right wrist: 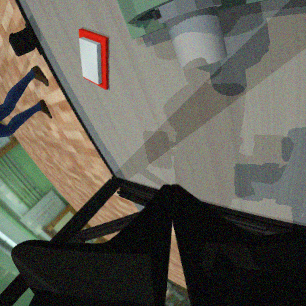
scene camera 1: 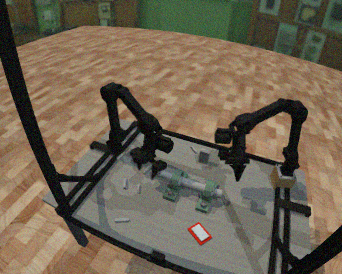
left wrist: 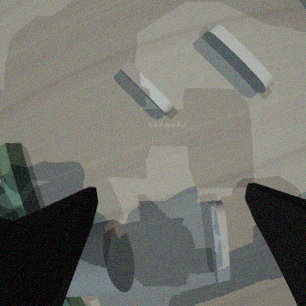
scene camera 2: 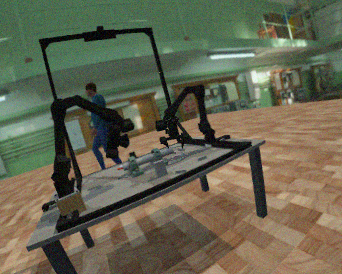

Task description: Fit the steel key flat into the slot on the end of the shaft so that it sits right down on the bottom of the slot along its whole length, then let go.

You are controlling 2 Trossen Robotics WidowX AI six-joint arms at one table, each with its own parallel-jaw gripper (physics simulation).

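Places are measured from the left arm's base along level axes (x up, y left, z back), in metres.
Where they show: left gripper, between the fingertips: (scene camera 1: 145,174) (left wrist: 172,193) (scene camera 2: 175,149); right gripper, between the fingertips: (right wrist: 170,191) (scene camera 1: 237,181); left arm's base, origin of its link: (scene camera 1: 116,151) (scene camera 2: 211,142); right arm's base, origin of its link: (scene camera 1: 286,171) (scene camera 2: 66,193).
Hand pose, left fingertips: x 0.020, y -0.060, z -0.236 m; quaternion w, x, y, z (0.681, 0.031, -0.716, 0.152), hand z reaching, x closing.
Each offset is from my left fingertips to the top centre of the thing.
The shaft {dx +0.035, dy +0.047, dz -0.196 m} (scene camera 1: 192,185) (right wrist: 197,40) lies across two green supports (scene camera 1: 171,192) (scene camera 1: 204,203); its slot cannot be made out. Small steel bars lie on the table: a larger one {dx -0.023, dy -0.081, dz +0.067 m} (left wrist: 244,56) (scene camera 1: 125,183), a smaller one {dx -0.027, dy -0.071, dz -0.006 m} (left wrist: 157,95) (scene camera 1: 139,189), and one {dx -0.023, dy +0.055, dz +0.028 m} (left wrist: 223,240) low in the left wrist view, near the shaft's left end. Which is the matching key cannot be told. My left gripper (scene camera 1: 148,169) (scene camera 2: 173,145) (left wrist: 172,193) is open and empty, above the table by that end. My right gripper (scene camera 1: 238,178) (right wrist: 170,191) is shut and empty, above the table beyond the shaft's other end.
Another bar {dx -0.030, dy -0.252, dz -0.047 m} (scene camera 1: 122,220) lies near the front left. A red-edged white block {dx -0.025, dy -0.134, dz -0.352 m} (scene camera 1: 200,233) (right wrist: 91,60) lies at the front. A grey block {dx +0.037, dy +0.270, dz -0.185 m} (scene camera 1: 204,156) (scene camera 2: 160,168) stands behind the shaft, a thin bar {dx -0.025, dy +0.324, dz -0.101 m} (scene camera 1: 194,149) beside it. A wooden box (scene camera 1: 283,176) (scene camera 2: 71,204) is at the right arm's base.
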